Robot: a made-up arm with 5 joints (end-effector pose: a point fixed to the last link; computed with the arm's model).
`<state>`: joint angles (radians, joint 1 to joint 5).
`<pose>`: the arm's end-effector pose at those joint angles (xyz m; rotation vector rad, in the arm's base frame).
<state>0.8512 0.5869 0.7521 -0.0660 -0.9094</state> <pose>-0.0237 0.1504 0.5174 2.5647 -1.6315 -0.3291</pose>
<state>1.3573 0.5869 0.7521 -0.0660 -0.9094</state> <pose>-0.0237 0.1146 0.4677 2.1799 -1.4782 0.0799</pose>
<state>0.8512 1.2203 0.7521 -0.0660 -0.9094</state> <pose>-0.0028 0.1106 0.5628 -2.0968 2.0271 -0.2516</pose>
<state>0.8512 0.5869 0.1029 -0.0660 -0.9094</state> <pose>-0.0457 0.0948 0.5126 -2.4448 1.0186 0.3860</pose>
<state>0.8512 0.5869 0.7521 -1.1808 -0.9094</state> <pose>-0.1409 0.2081 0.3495 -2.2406 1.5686 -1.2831</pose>
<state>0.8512 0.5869 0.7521 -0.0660 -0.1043</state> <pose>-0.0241 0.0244 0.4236 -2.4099 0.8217 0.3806</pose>
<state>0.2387 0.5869 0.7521 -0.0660 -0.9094</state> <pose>-0.0237 0.1551 0.5909 -2.2541 1.3215 0.7310</pose>
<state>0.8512 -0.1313 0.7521 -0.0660 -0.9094</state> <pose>-0.0847 0.1757 0.4885 2.4522 -0.8192 -0.8709</pose>
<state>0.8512 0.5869 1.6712 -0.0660 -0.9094</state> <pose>0.0224 0.2000 0.4687 1.5578 -1.6731 -0.1079</pose>
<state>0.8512 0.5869 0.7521 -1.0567 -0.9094</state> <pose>-0.1376 0.2053 0.3740 -2.3262 1.6094 -1.1223</pose>
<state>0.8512 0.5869 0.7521 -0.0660 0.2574</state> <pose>-0.0007 -0.0049 0.3621 -2.2103 0.4680 0.3777</pose>
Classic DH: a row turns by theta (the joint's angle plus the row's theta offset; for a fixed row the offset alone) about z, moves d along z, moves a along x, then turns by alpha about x. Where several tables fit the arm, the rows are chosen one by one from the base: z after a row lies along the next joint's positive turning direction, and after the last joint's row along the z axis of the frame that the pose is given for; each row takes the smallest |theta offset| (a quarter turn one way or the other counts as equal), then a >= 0, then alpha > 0; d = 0 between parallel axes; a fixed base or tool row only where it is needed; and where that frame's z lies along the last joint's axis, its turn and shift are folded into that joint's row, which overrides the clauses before.
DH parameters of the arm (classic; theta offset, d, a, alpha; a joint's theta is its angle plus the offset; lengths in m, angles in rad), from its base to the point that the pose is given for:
base (fixed): 1.5708 0.5616 0.0364 -1.5708
joint 1: 0 0.1053 0.0463 -1.5708
joint 2: 0 0.0249 0.1438 1.5708
joint 3: 0 -0.0183 0.1106 1.5708
joint 4: 0 0.0833 -0.0066 1.5708
joint 5: -0.7901 -0.1327 0.0801 -2.291
tool (fixed): -0.8942 -0.2444 0 0

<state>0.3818 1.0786 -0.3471 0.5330 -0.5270</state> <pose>0.0796 0.0128 0.4973 -1.6744 0.0008 0.3978</pose>
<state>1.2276 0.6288 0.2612 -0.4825 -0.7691</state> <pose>-0.0964 0.0761 0.4336 -2.6324 1.1823 -0.4500</pose>
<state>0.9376 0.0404 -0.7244 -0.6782 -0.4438</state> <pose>-0.1547 0.0927 0.3458 -1.5177 0.2967 0.3797</pose>
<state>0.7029 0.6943 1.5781 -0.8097 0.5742</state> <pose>-0.0392 -0.0289 0.4383 -2.8640 0.3953 -0.2609</pose>
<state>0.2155 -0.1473 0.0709 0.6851 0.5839</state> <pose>-0.1294 0.3333 0.3446 -0.3755 -0.5993 1.6184</pose>
